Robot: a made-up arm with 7 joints.
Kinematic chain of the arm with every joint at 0, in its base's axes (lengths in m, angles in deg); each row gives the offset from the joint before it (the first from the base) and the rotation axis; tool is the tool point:
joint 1: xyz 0 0 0.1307 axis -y
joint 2: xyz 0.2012 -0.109 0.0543 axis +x
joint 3: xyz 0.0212 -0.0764 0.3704 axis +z
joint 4: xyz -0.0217 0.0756 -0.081 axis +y
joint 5: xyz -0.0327 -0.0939 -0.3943 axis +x
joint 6: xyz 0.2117 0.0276 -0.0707 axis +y
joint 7: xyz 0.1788 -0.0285 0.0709 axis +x
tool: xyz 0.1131 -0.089 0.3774
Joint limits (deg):
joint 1: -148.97..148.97
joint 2: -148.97..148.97
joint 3: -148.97..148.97
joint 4: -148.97..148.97
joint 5: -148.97..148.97
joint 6: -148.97..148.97
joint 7: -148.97..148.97
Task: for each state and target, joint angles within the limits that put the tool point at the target. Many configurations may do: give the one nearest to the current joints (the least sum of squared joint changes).
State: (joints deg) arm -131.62 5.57 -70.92 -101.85 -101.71 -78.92 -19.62
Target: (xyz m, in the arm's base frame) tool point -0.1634 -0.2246 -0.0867
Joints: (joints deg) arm -122.66 5.87 -72.21 -69.77 -81.41 -108.05 15.45
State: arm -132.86 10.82 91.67 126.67 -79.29 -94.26 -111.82
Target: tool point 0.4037 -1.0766 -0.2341
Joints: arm -121.50 18.62 94.19 136.83 -94.46 -90.55 -110.27
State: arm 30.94 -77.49 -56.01 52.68 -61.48 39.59 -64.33
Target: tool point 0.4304 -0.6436 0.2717
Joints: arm 26.06 -71.38 -55.32 36.13 -54.74 31.56 -60.77
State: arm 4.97 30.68 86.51 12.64 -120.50 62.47 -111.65
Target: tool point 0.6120 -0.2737 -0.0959
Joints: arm 2.28 34.99 73.29 1.57 -123.12 101.20 -148.97
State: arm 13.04 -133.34 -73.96 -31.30 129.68 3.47 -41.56
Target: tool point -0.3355 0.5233 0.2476
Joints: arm 24.80 -141.88 -96.52 -37.18 124.56 -1.94 -46.39
